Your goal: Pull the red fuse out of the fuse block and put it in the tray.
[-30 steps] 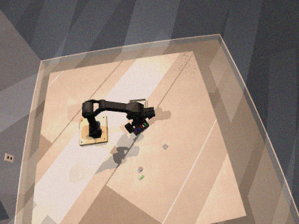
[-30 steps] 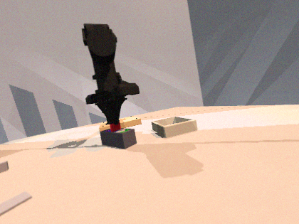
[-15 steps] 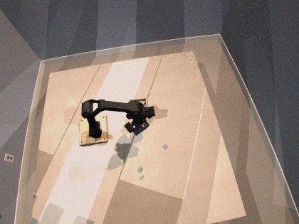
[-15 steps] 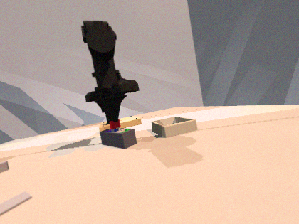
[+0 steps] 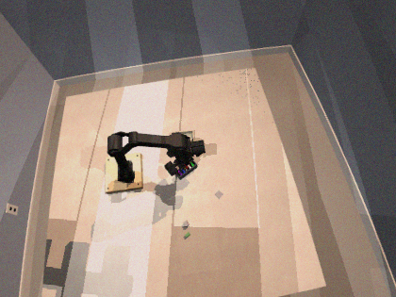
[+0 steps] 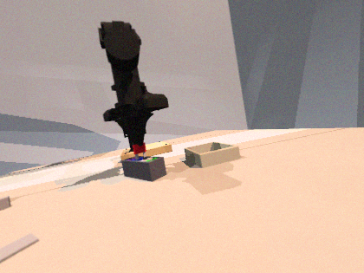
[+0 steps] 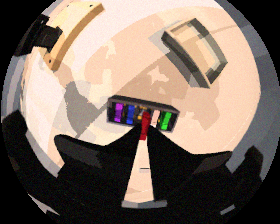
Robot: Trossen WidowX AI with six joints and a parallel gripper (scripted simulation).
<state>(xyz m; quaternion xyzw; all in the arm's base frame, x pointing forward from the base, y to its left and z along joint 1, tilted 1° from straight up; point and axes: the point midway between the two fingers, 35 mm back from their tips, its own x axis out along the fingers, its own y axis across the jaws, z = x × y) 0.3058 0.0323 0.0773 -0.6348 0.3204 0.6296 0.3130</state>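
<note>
My gripper tip is 2 cm past the tray, 18 cm to the right of it and 7 cm above it. From my gripper tip the other things lie so: red fuse (1 cm below).
</note>
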